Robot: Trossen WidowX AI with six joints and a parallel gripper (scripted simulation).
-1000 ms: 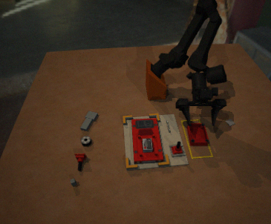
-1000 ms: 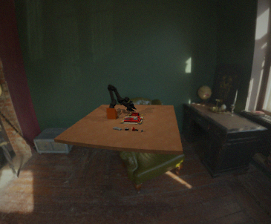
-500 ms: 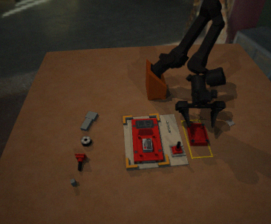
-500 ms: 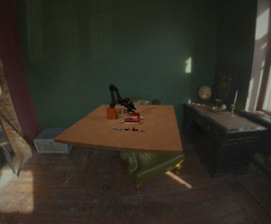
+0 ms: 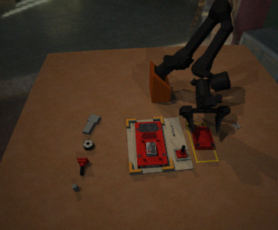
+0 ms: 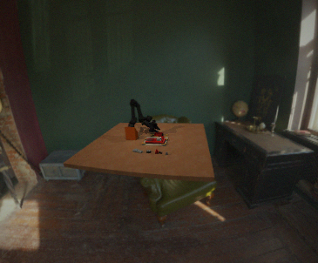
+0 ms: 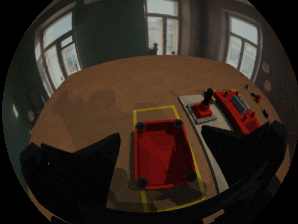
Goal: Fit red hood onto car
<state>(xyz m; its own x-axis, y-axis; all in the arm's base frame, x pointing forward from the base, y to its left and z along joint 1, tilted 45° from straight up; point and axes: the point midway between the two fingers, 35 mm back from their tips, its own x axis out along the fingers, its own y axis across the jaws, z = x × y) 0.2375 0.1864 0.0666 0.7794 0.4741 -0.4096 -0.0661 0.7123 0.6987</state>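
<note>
Right now the red hood is 10 mm behind my gripper tip and 40 mm below it. From my gripper tip the other things lie so: small grey tile 90 mm behind, 150 mm to the left, 50 mm below; then grey engine block 70 mm ahead, 200 mm to the right, 30 mm below; then wheel 60 mm ahead, 450 mm to the right, 40 mm below.
</note>
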